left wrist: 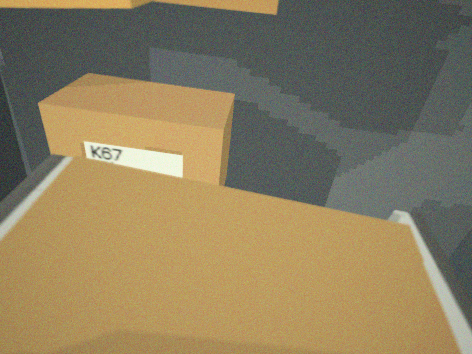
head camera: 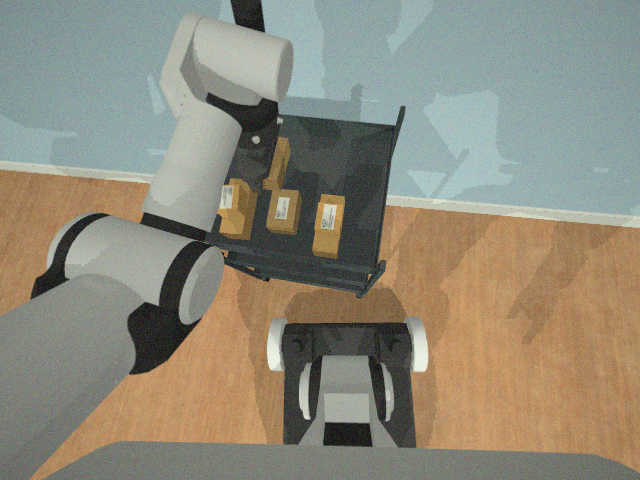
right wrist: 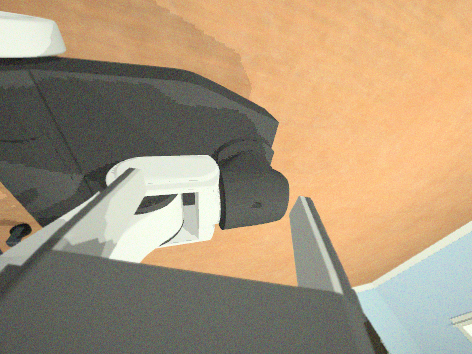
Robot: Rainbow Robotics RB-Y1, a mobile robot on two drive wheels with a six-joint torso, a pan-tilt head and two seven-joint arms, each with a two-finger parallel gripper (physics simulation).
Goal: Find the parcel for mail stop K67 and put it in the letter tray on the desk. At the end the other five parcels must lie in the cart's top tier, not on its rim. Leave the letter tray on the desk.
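Frame: origin at the robot's base, x back, y left, z down, level; centimetres.
Seen in the pictures: left gripper, fingertip midpoint: (left wrist: 234, 205) (head camera: 263, 169); right gripper, fingertip midpoint: (right wrist: 220, 192); robot's base, origin of the base link: (head camera: 345, 341).
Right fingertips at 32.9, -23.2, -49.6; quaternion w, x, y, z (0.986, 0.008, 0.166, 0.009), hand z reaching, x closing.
Observation:
Offsets run from my right fingertips to a thing's top centre, as dx, dy, dz. "*": to the spot under its first point.
My left gripper (left wrist: 234, 205) is shut on a brown parcel @(-72.0, +36.8, -33.8) (left wrist: 235, 270) (head camera: 280, 160); a finger lies along each side. The held parcel is over the cart @(* -68.5, +13.5, -22.1) (head camera: 385, 193) in the head view; its label does not show in the left wrist view. The parcel labelled K67 @(-66.2, +36.0, -21.8) (left wrist: 140, 127) lies on the dark tier beyond the held one, its lower part hidden. I cannot tell which parcel it is in the head view. Parcels stand in the top tier at the left (head camera: 235, 219), middle (head camera: 291, 214) and right (head camera: 326, 245). My right gripper (right wrist: 220, 192) is open and empty, away from the cart. The letter tray and desk do not show.
More parcel surface @(* -71.1, +43.6, -22.0) (left wrist: 215, 6) shows at the left wrist view's top edge. In the head view, the cart stands close to the blue wall (head camera: 542, 51), and my wheeled base (head camera: 356, 335) is just below it. My left arm (head camera: 191, 165) hides the cart's left side.

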